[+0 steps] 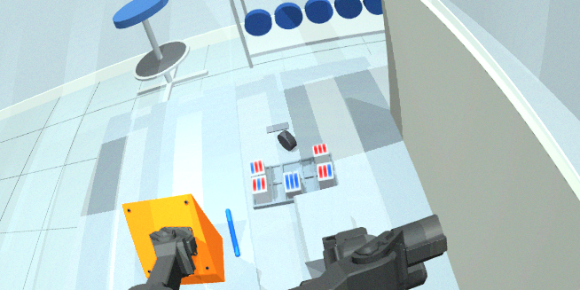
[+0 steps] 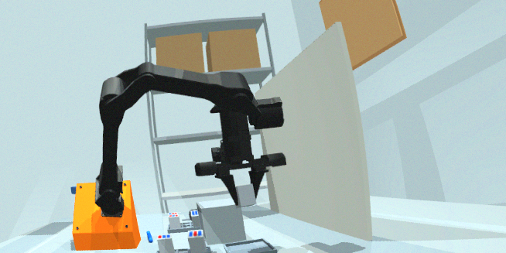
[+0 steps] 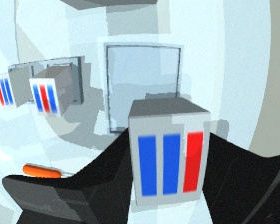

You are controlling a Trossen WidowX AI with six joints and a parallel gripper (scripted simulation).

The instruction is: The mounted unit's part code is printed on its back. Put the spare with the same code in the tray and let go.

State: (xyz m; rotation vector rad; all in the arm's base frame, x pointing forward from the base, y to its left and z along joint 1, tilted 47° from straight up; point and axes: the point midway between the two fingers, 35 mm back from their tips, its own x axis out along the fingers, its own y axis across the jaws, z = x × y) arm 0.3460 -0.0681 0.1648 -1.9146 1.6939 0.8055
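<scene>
The dark tray is 11 cm below my gripper tip, 1 cm to the right of it and 1 cm behind it. From my gripper tip the other things lie so: beige panel: 21 cm to the left, 19 cm ahead, 11 cm above; mounted unit: 19 cm to the left, 6 cm below, 6 cm behind; spare: 3 cm above.
</scene>
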